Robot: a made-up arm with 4 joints. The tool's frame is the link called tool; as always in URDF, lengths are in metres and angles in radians. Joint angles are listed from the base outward. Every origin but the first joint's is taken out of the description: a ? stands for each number. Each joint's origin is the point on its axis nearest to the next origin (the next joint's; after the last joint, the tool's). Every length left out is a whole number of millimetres.
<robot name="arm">
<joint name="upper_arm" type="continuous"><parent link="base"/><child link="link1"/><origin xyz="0.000 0.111 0.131" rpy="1.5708 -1.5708 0.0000"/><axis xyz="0 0 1"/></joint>
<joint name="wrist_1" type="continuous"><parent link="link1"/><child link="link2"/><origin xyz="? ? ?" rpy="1.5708 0.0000 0.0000"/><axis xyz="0 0 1"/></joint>
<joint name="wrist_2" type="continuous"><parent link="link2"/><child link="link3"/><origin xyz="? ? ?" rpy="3.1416 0.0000 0.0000"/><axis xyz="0 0 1"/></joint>
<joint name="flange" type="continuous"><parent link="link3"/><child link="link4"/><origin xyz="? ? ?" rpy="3.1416 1.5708 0.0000"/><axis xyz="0 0 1"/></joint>
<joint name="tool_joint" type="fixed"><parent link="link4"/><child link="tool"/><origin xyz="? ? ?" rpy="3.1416 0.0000 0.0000"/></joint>
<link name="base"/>
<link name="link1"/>
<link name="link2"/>
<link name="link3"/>
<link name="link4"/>
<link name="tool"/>
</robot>
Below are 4 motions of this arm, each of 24 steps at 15 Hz.
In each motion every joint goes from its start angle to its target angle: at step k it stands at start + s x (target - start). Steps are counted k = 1, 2, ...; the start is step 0. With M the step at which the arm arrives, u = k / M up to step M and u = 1 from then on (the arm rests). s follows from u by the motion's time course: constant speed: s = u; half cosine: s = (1 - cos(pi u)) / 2; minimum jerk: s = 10 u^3 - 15 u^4 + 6 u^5.
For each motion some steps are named. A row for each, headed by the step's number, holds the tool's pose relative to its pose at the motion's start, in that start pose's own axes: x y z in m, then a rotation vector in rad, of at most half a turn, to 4 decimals.
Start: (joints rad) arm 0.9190 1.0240 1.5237 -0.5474
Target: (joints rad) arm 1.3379 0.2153 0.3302 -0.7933
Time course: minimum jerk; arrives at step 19
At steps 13, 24:
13: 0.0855 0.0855 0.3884 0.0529 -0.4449 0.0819
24: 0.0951 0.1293 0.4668 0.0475 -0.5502 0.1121

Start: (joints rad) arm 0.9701 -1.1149 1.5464 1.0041
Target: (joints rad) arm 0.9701 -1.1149 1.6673 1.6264
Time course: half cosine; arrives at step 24
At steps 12, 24:
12: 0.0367 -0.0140 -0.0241 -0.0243 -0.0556 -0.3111
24: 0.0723 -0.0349 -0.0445 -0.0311 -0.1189 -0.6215

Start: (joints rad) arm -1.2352 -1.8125 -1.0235 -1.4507
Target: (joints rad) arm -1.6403 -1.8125 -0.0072 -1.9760
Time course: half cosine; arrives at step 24
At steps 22, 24:
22: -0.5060 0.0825 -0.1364 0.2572 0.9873 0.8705
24: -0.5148 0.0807 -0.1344 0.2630 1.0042 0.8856

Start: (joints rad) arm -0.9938 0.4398 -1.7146 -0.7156
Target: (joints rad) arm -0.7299 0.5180 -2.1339 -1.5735
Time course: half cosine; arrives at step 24
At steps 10, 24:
10: -0.0506 0.0766 0.0993 0.1662 -0.1027 0.3933
24: -0.1445 0.1405 0.2757 0.4010 -0.3851 1.0162

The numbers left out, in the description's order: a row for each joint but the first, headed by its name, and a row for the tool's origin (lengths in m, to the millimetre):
wrist_1: -0.063 -0.012 0.000
wrist_2: 0.375 0.062 0.000
flange: -0.301 0.393 0.000
tool: 0.002 -0.068 0.000

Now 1 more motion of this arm.
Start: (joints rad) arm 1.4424 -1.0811 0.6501 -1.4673
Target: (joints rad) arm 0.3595 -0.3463 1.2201 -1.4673
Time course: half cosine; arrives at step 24
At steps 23, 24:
23: -0.1608 0.0359 -0.1973 -0.0688 -0.1558 1.0761
24: -0.1612 0.0358 -0.1982 -0.0687 -0.1563 1.0807

